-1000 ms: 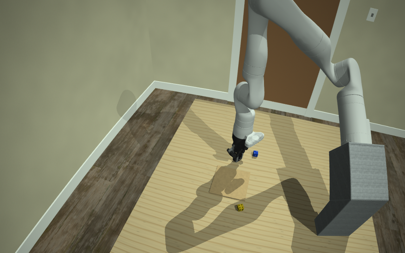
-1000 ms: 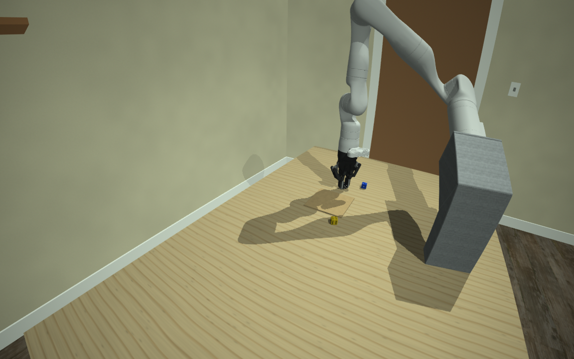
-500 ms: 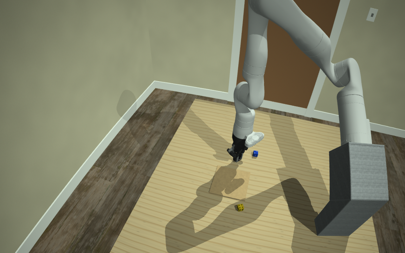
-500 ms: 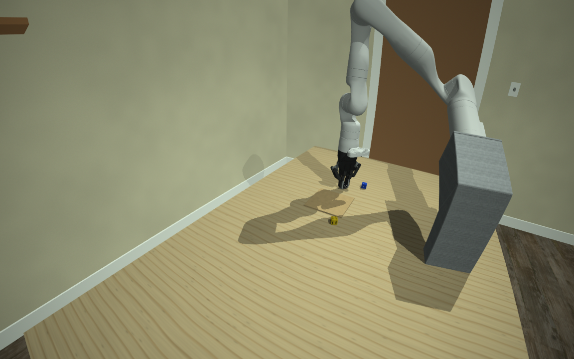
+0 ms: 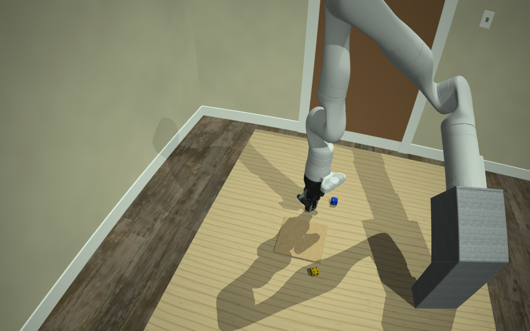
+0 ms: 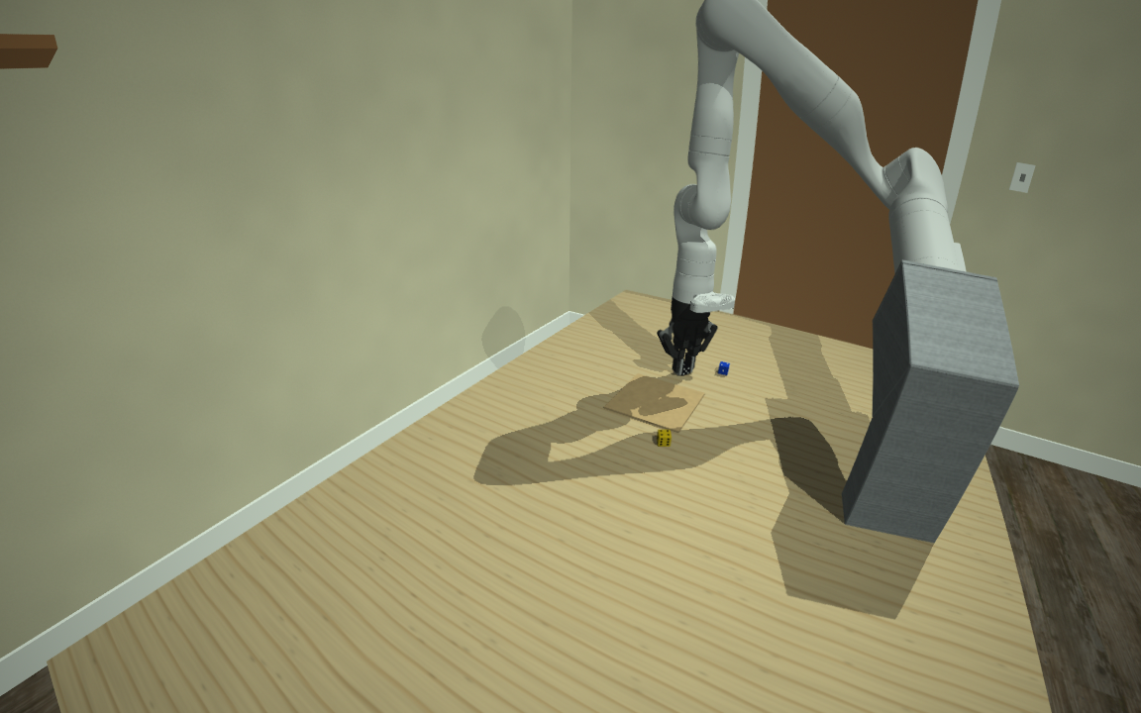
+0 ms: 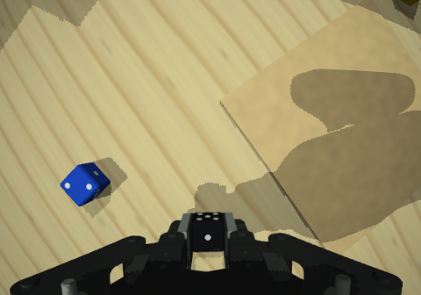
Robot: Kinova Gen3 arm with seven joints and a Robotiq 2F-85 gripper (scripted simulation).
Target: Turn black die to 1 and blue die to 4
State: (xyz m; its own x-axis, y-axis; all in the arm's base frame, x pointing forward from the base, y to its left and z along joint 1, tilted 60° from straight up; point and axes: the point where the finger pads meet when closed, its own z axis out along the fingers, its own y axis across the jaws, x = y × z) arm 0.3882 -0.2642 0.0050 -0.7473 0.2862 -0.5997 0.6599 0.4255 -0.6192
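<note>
The tan mat is 13 cm to the left of my hand, 2 cm below it and 2 cm ahead of it. Round my hand: yellow die: 24 cm to the left, 3 cm behind, 1 cm below; then black die: 1 cm below; then blue die: 8 cm behind, 4 cm to the right, 1 cm below.
</note>
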